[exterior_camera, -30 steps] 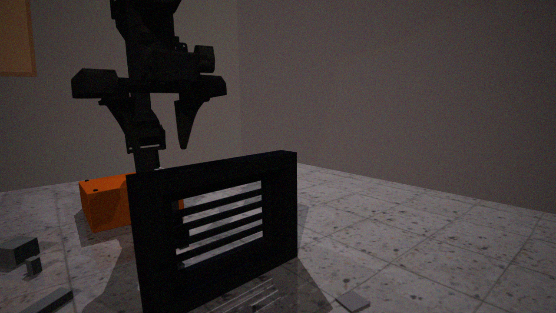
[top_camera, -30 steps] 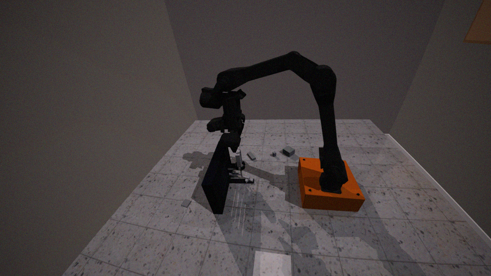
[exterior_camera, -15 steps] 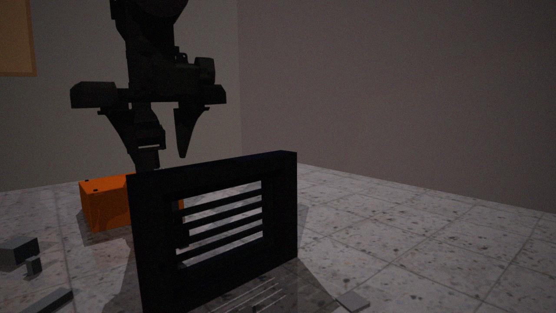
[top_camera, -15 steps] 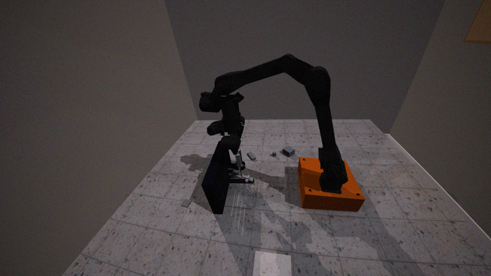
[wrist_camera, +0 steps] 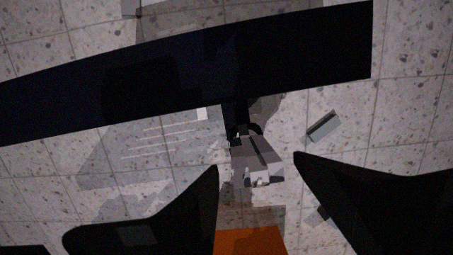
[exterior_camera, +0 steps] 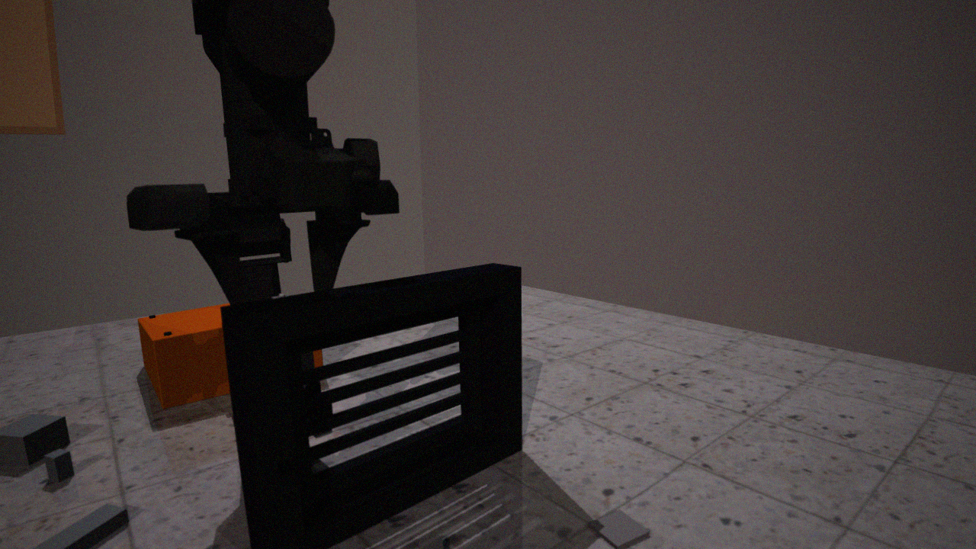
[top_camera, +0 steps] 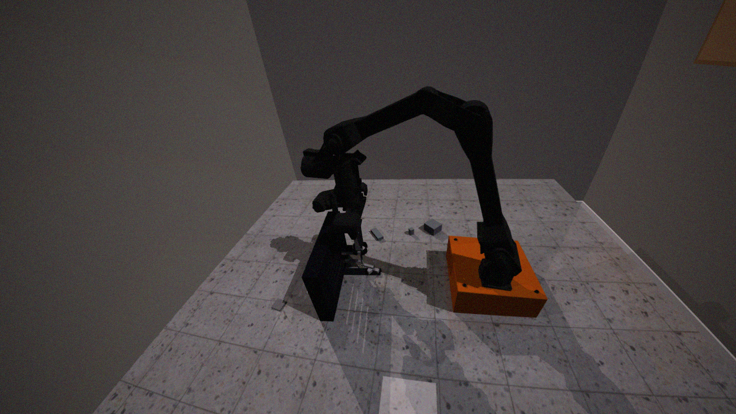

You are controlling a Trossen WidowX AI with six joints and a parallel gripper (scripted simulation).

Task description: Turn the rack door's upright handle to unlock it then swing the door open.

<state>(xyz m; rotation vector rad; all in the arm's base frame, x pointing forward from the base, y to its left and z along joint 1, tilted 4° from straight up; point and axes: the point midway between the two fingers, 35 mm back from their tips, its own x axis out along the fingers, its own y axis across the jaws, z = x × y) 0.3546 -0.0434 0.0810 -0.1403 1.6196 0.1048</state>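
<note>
The grey handle lies 5 cm below my gripper tip and 1 cm behind it. Round my gripper tip: grey bar 15 cm to the right, 14 cm below, 1 cm behind; then flat grey plate 19 cm ahead, 17 cm to the left, 14 cm below.
</note>
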